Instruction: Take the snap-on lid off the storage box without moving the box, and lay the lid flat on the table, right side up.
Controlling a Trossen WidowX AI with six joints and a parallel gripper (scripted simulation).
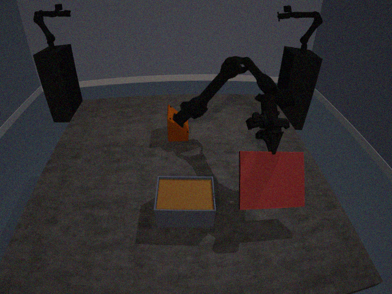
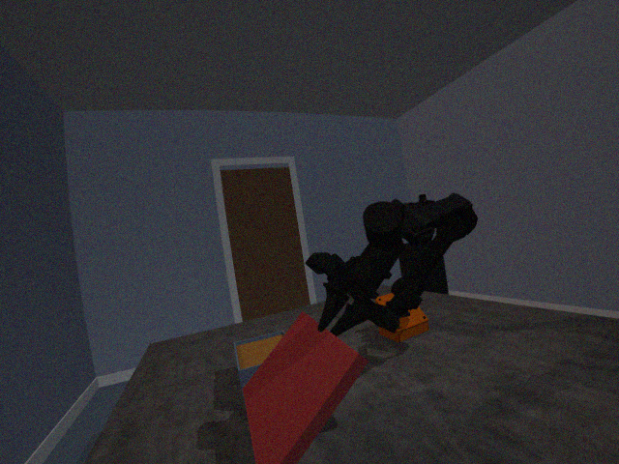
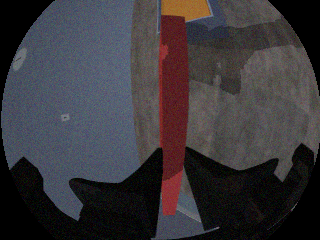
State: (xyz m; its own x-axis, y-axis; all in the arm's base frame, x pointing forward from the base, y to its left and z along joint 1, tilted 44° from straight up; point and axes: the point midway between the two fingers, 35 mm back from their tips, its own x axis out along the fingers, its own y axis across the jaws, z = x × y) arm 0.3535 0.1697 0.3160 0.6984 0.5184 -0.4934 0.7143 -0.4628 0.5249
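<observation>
Right now my gripper tip is 7 cm short of the red lid and 5 cm above it. The rest, counted from my gripper tip: blue-grey storage box (8 cm ahead, 29 cm to the right, 15 cm below).
</observation>
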